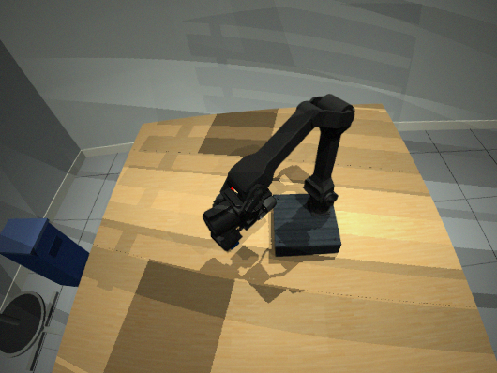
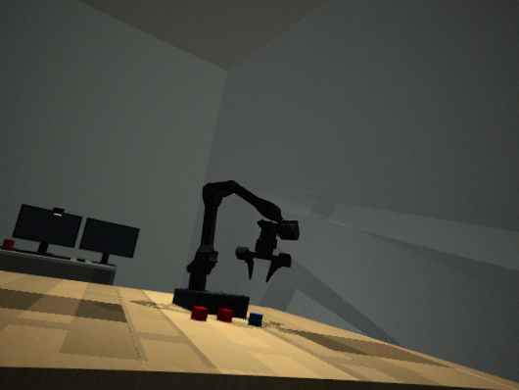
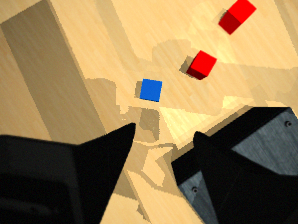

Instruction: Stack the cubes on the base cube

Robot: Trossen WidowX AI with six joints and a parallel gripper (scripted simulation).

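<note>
Right now the blue cube is 50 mm ahead of my gripper tip, 20 mm to the right of it and 120 mm below it.
</note>
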